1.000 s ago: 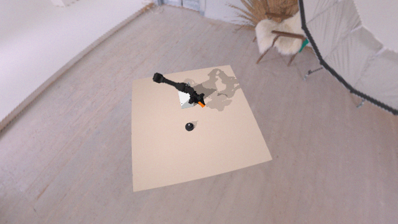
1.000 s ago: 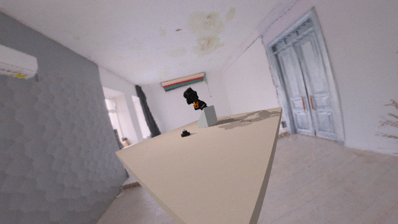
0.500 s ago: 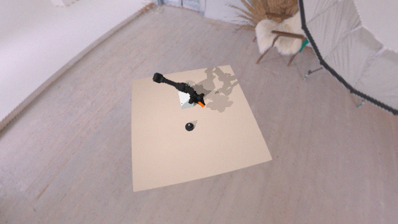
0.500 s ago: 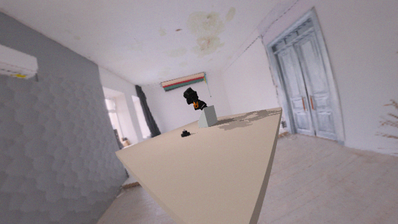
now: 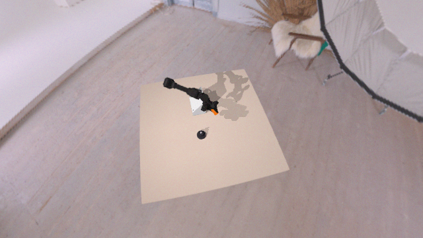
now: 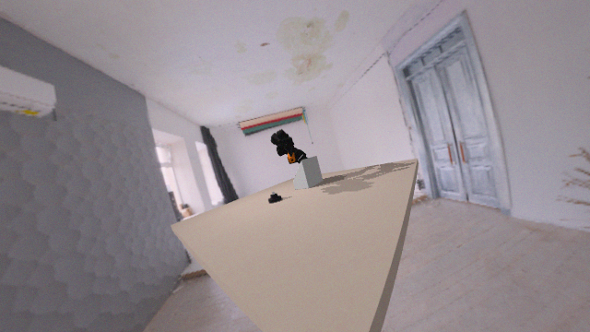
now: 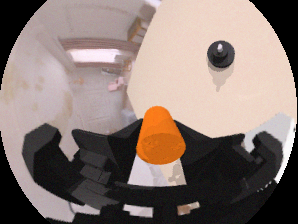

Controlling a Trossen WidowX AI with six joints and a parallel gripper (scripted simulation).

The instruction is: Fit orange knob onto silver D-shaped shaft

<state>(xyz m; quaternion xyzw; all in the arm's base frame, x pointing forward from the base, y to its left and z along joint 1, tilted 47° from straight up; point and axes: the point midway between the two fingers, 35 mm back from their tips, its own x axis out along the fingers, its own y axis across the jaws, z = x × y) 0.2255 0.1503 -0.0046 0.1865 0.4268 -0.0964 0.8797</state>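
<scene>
Right now the orange knob is 20 mm behind my gripper tip, 20 mm to the right of it and 20 mm above it. From my gripper tip the other things lie so: round pedestal: 90 mm ahead, 150 mm to the right, 190 mm below.
</scene>
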